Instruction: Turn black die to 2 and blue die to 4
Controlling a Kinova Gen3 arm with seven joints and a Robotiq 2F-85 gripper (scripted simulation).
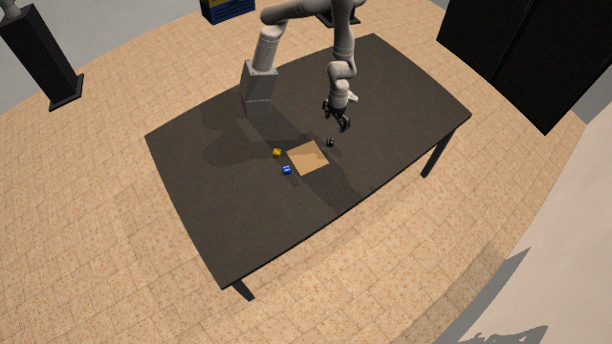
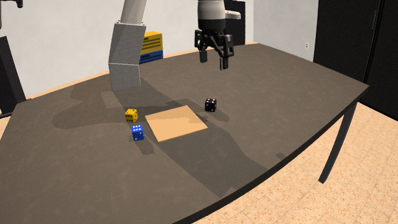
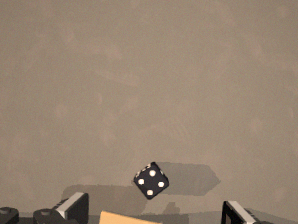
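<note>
My hand is 10 mm to the left of the black die and 130 mm above it. Round my hand: blue die 50 mm ahead, 240 mm to the right, 130 mm below; yellow die 50 mm behind, 250 mm to the right, 130 mm below; tan mat 20 mm ahead, 130 mm to the right, 140 mm below.
</note>
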